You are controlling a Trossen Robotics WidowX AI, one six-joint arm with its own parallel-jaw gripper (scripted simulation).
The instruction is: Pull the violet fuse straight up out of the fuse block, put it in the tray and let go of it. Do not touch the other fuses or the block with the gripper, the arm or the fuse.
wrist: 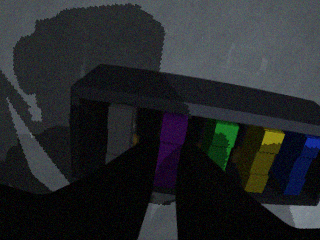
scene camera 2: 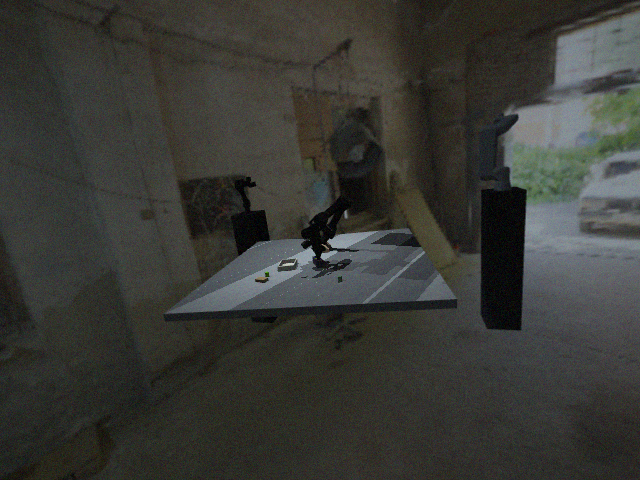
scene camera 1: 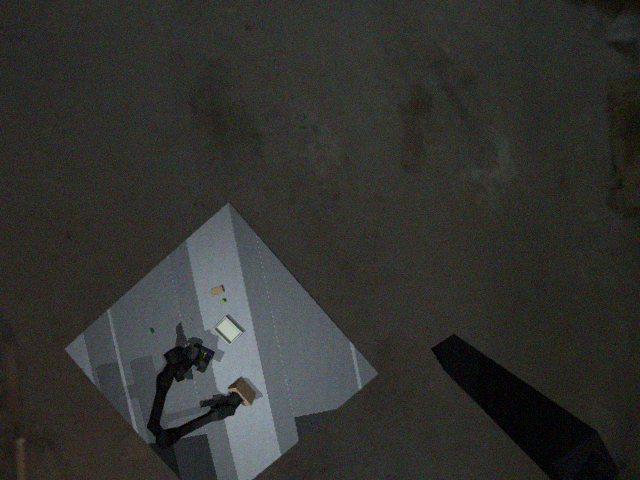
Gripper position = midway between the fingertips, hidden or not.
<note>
I see my gripper (wrist: 169,149) and a green fuse (wrist: 219,137).
</note>
